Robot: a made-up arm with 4 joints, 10 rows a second.
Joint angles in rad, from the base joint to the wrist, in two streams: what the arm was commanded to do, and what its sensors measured. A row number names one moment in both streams.
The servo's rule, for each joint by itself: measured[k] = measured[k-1] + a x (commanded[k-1-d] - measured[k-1]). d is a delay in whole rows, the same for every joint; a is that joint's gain. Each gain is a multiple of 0.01, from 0.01 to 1. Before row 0 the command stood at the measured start. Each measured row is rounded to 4 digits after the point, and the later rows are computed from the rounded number. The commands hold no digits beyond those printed.
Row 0, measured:
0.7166 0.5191 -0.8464 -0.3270
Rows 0 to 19, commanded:
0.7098 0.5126 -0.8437 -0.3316
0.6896 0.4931 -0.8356 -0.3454
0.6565 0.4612 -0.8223 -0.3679
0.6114 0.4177 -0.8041 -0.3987
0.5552 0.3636 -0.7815 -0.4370
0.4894 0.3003 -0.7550 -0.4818
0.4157 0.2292 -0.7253 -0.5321
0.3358 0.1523 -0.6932 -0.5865
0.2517 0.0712 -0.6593 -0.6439
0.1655 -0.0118 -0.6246 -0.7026
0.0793 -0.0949 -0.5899 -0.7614
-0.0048 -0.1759 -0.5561 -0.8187
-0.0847 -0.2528 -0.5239 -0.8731
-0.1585 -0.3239 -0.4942 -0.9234
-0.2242 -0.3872 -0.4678 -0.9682
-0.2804 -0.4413 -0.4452 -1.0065
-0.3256 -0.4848 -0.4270 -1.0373
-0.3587 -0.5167 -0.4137 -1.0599
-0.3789 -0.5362 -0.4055 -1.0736
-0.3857 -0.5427 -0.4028 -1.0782
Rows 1 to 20, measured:
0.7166 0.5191 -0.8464 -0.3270
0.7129 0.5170 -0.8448 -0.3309
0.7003 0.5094 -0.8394 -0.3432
0.6766 0.4940 -0.8293 -0.3642
0.6414 0.4696 -0.8144 -0.3935
0.5949 0.4357 -0.7950 -0.4305
0.5379 0.3924 -0.7714 -0.4741
0.4719 0.3402 -0.7442 -0.5234
0.3984 0.2801 -0.7141 -0.5770
0.3192 0.2133 -0.6818 -0.6339
0.2362 0.1413 -0.6481 -0.6923
0.1515 0.0657 -0.6138 -0.7510
0.0671 -0.0116 -0.5798 -0.8085
-0.0149 -0.0888 -0.5468 -0.8634
-0.0924 -0.1640 -0.5158 -0.9144
-0.1636 -0.2354 -0.4875 -0.9601
-0.2267 -0.3013 -0.4625 -0.9995
-0.2801 -0.3600 -0.4416 -1.0316
-0.3225 -0.4101 -0.4251 -1.0557
-0.3530 -0.4505 -0.4135 -1.0709
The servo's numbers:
d 1
a 0.54 0.32 0.59 0.85

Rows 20 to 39, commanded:
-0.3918 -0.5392 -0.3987 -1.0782
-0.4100 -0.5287 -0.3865 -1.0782
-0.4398 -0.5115 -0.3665 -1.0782
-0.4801 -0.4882 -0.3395 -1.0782
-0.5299 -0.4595 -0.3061 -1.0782
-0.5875 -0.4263 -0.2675 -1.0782
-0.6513 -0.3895 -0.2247 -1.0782
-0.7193 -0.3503 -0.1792 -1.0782
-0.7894 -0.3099 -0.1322 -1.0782
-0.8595 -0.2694 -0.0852 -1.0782
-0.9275 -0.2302 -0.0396 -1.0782
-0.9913 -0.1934 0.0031 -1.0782
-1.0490 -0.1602 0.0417 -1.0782
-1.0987 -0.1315 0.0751 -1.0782
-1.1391 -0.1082 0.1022 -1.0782
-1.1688 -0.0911 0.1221 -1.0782
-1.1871 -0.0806 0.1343 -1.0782
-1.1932 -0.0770 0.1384 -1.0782
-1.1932 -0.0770 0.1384 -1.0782
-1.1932 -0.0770 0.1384 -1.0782
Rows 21 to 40, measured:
-0.3707 -0.4800 -0.4072 -1.0771
-0.3821 -0.4989 -0.4022 -1.0780
-0.3972 -0.5084 -0.3929 -1.0782
-0.4202 -0.5094 -0.3773 -1.0782
-0.4525 -0.5026 -0.3550 -1.0782
-0.4943 -0.4888 -0.3261 -1.0782
-0.5446 -0.4688 -0.2915 -1.0782
-0.6022 -0.4434 -0.2521 -1.0782
-0.6654 -0.4136 -0.2091 -1.0782
-0.7324 -0.3804 -0.1637 -1.0782
-0.8010 -0.3449 -0.1174 -1.0782
-0.8693 -0.3082 -0.0715 -1.0782
-0.9352 -0.2715 -0.0275 -1.0782
-0.9967 -0.2359 0.0133 -1.0782
-1.0518 -0.2025 0.0498 -1.0782
-1.0989 -0.1723 0.0807 -1.0782
-1.1366 -0.1463 0.1051 -1.0782
-1.1639 -0.1253 0.1223 -1.0782
-1.1797 -0.1098 0.1318 -1.0782
-1.1870 -0.0993 0.1357 -1.0782

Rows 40 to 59, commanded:
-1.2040 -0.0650 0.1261 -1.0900
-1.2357 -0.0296 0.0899 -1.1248
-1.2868 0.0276 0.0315 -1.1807
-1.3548 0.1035 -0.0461 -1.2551
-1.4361 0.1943 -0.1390 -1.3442
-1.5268 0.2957 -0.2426 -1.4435
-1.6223 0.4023 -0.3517 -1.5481
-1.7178 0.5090 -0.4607 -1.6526
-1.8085 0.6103 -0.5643 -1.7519
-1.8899 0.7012 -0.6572 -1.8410
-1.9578 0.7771 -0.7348 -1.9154
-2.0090 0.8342 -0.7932 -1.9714
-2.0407 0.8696 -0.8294 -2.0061
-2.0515 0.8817 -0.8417 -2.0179
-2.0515 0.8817 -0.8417 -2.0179
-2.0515 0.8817 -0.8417 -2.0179
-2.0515 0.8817 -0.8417 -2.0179
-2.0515 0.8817 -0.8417 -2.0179
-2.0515 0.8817 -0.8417 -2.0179
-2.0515 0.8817 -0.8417 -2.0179
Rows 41 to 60, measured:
-1.1903 -0.0922 0.1373 -1.0782
-1.1977 -0.0835 0.1307 -1.0882
-1.2182 -0.0663 0.1066 -1.1193
-1.2552 -0.0363 0.0623 -1.1715
-1.3090 0.0084 -0.0017 -1.2426
-1.3776 0.0679 -0.0827 -1.3290
-1.4582 0.1408 -0.1770 -1.4263
-1.5468 0.2245 -0.2801 -1.5298
-1.6391 0.3155 -0.3867 -1.6342
-1.7306 0.4098 -0.4915 -1.7342
-1.8166 0.5030 -0.5893 -1.8250
-1.8928 0.5907 -0.6751 -1.9018
-1.9555 0.6686 -0.7448 -1.9610
-2.0015 0.7329 -0.7947 -1.9993
-2.0285 0.7805 -0.8224 -2.0151
-2.0409 0.8129 -0.8338 -2.0175
-2.0466 0.8349 -0.8385 -2.0178
-2.0492 0.8499 -0.8404 -2.0179
-2.0504 0.8601 -0.8412 -2.0179
-2.0510 0.8670 -0.8415 -2.0179

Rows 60 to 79, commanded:
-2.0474 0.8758 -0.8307 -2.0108
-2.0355 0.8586 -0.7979 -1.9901
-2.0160 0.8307 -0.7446 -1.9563
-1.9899 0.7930 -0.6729 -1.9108
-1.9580 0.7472 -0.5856 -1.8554
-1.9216 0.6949 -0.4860 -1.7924
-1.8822 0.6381 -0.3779 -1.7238
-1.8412 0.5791 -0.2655 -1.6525
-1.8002 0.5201 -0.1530 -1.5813
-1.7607 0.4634 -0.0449 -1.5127
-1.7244 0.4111 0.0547 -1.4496
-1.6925 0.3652 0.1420 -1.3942
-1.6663 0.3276 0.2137 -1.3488
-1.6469 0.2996 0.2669 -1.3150
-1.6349 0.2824 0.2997 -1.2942
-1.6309 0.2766 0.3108 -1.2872
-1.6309 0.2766 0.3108 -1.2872
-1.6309 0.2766 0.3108 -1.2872
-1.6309 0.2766 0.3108 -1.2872
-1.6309 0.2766 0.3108 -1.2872
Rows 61 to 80, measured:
-2.0513 0.8717 -0.8416 -2.0179
-2.0492 0.8730 -0.8352 -2.0119
-2.0418 0.8684 -0.8132 -1.9934
-2.0279 0.8563 -0.7727 -1.9619
-2.0074 0.8360 -0.7138 -1.9185
-1.9807 0.8076 -0.6382 -1.8649
-1.9488 0.7715 -0.5484 -1.8033
-1.9128 0.7288 -0.4478 -1.7357
-1.8741 0.6809 -0.3402 -1.6650
-1.8342 0.6294 -0.2298 -1.5939
-1.7945 0.5763 -0.1207 -1.5249
-1.7566 0.5234 -0.0172 -1.4609
-1.7220 0.4728 0.0767 -1.4042
-1.6919 0.4263 0.1575 -1.3571
-1.6676 0.3858 0.2220 -1.3213
-1.6499 0.3527 0.2678 -1.2983
-1.6396 0.3283 0.2932 -1.2889
-1.6349 0.3118 0.3036 -1.2875
-1.6327 0.3005 0.3078 -1.2872
-1.6317 0.2929 0.3096 -1.2872

